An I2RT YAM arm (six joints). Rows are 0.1 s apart.
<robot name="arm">
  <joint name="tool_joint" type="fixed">
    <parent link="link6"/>
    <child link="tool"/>
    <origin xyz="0 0 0" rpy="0 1.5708 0"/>
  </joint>
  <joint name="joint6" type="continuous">
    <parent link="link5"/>
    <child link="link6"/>
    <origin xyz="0.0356 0 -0.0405" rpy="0 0 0"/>
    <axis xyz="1 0 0"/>
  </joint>
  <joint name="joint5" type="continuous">
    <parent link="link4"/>
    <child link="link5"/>
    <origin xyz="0.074 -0.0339 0.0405" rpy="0 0 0"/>
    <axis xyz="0 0 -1"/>
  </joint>
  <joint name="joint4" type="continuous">
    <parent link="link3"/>
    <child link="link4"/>
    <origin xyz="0.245 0.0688 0.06" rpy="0 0 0"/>
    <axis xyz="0 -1 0"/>
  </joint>
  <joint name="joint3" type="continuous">
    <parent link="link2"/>
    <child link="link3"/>
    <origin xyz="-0.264 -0.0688 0" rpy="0 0 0"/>
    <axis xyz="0 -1 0"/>
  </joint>
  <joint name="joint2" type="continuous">
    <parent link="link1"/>
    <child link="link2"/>
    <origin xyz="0.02 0.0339 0.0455" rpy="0 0 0"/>
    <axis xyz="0 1 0"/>
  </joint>
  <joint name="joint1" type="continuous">
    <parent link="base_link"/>
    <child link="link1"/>
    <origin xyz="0 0 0.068" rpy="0 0 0"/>
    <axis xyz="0 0 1"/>
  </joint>
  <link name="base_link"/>
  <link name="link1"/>
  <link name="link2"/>
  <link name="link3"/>
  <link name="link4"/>
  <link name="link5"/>
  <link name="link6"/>
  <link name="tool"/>
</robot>
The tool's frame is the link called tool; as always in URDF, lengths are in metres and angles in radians. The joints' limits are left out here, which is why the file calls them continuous.
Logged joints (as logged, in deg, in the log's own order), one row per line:
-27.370 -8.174 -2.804 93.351 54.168 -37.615
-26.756 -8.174 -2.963 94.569 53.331 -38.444
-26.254 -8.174 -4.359 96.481 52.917 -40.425
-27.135 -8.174 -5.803 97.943 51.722 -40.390
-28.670 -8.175 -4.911 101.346 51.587 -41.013
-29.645 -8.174 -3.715 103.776 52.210 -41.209
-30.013 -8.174 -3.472 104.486 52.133 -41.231
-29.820 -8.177 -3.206 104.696 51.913 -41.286
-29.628 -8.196 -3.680 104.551 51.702 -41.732
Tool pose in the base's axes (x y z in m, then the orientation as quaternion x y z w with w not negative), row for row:
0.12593 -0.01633 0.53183 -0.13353 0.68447 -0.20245 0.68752
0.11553 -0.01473 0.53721 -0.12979 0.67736 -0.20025 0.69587
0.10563 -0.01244 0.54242 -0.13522 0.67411 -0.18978 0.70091
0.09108 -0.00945 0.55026 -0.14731 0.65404 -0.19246 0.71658
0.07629 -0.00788 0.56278 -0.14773 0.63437 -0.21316 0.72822
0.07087 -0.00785 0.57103 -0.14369 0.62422 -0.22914 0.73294
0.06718 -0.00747 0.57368 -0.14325 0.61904 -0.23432 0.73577
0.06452 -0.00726 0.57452 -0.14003 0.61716 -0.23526 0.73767
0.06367 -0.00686 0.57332 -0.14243 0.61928 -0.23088 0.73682
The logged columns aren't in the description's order. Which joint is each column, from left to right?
Columns, left to right: joint6, joint1, joint5, joint3, joint2, joint4.
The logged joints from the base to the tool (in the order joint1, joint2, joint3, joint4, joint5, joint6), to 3 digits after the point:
-8.174 54.168 93.351 -37.615 -2.804 -27.370
-8.174 53.331 94.569 -38.444 -2.963 -26.756
-8.174 52.917 96.481 -40.425 -4.359 -26.254
-8.174 51.722 97.943 -40.390 -5.803 -27.135
-8.175 51.587 101.346 -41.013 -4.911 -28.670
-8.174 52.210 103.776 -41.209 -3.715 -29.645
-8.174 52.133 104.486 -41.231 -3.472 -30.013
-8.177 51.913 104.696 -41.286 -3.206 -29.820
-8.196 51.702 104.551 -41.732 -3.680 -29.628

